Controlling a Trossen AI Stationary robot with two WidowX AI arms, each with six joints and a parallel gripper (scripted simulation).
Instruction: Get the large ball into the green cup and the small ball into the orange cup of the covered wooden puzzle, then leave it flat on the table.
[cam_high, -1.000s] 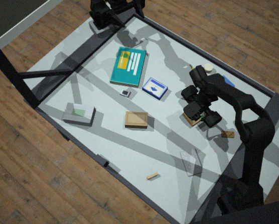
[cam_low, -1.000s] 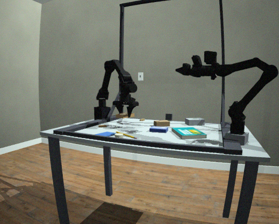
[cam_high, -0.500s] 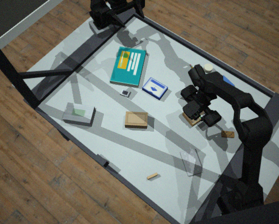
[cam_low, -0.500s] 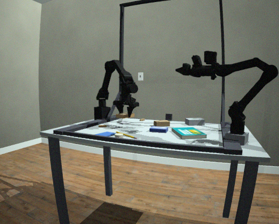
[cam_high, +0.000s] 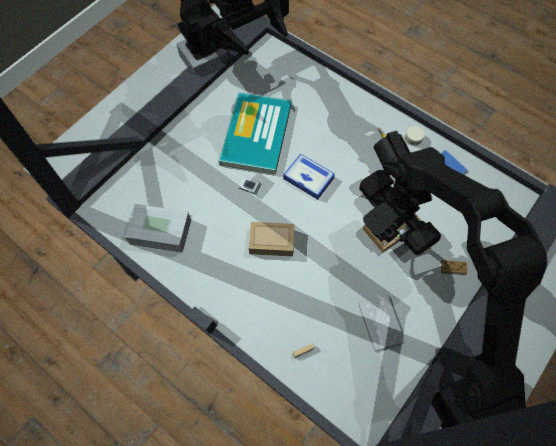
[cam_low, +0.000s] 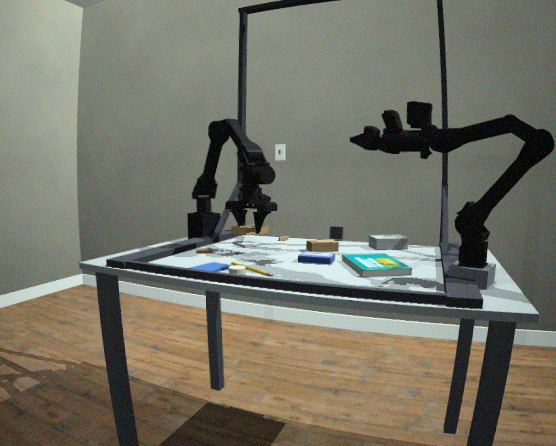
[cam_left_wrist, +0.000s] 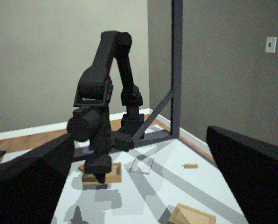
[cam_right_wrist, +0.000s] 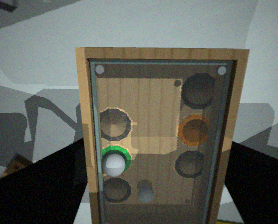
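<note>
The covered wooden puzzle is 3 cm below my right hand.
</note>
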